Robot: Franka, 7 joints.
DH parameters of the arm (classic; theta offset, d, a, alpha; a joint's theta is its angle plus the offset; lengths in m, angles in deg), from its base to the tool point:
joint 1: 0 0.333 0 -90
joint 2: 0 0 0 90
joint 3: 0 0.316 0.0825 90
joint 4: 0 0 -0.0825 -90
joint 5: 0 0.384 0 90
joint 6: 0 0 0.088 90
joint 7: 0 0.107 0 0
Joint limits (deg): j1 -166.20..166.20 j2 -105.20..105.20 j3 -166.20..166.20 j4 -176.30..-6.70 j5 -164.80..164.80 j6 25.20..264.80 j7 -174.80..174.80
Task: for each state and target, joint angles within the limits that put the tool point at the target. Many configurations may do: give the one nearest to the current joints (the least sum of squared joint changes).
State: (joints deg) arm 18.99 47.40 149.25 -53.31 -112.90 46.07 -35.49
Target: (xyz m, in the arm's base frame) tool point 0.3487 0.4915 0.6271
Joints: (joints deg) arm 23.58 72.51 133.70 -59.79 -104.04 28.10 -35.49
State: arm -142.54 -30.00 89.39 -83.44 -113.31 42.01 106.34
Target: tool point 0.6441 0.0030 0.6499
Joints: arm -136.02 -53.67 107.91 -75.92 -121.66 55.93 106.34
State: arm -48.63 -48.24 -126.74 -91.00 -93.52 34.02 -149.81
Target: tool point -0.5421 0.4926 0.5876
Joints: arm -58.00 -44.52 -130.32 -54.65 -112.74 72.42 -149.81
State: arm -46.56 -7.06 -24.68 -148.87 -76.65 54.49 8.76
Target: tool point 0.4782 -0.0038 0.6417
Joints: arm -6.26 -10.44 19.63 -113.78 -89.78 70.22 8.76
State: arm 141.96 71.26 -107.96 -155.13 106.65 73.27 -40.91
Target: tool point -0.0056 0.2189 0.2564
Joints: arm 166.20 44.52 -100.19 -175.28 89.38 31.18 -40.91
